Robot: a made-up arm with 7 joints. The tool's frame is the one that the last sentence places.
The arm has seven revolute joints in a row. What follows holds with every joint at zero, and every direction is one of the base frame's. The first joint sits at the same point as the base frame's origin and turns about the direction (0, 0.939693, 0.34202), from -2.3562 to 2.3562 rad. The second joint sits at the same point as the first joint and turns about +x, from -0.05 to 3.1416 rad. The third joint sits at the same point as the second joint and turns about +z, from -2.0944 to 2.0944 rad. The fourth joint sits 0.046 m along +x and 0.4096 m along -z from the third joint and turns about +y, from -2.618 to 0.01 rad. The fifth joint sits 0.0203 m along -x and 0.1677 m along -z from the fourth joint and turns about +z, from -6.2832 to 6.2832 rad. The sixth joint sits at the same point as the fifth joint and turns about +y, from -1.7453 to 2.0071 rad. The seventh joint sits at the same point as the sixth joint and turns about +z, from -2.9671 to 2.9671 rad. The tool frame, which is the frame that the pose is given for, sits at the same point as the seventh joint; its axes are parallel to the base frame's.
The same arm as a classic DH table. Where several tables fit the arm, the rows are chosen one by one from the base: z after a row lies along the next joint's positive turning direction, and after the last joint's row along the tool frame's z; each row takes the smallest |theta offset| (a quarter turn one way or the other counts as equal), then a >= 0, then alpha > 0; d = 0 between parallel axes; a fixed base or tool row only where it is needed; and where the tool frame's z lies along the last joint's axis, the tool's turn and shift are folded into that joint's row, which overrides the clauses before.
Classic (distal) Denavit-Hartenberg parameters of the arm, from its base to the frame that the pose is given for. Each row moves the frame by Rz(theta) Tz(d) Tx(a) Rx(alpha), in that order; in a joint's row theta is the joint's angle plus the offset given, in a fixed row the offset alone. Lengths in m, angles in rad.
base (fixed): d 0.0000; theta_offset 0.0000; a 0.0000; alpha -1.2218
joint 1: d 0.0000; theta_offset 1.5708; a 0.0000; alpha 1.5708
joint 2: d 0.0000; theta_offset 1.2218; a 0.0000; alpha -1.5708
joint 3: d -0.4096; theta_offset -1.5708; a 0.0460; alpha -1.5708
joint 4: d 0.0000; theta_offset 0.0000; a -0.0203; alpha 1.5708
joint 5: d -0.1677; theta_offset 0.0000; a 0.0000; alpha -1.5708
joint 6: d 0.0000; theta_offset 0.0000; a 0.0000; alpha 1.5708
joint 7: d 0.0000; theta_offset 0.0000; a 0.0000; alpha 0.0000
Joint limits (rad, base to tool): -2.3562..2.3562 -0.0500..3.1416 -2.0944..2.0944 -2.6180..0.0100 -6.2832..6.2832 -1.7453..2.0071 -2.9671..2.9671

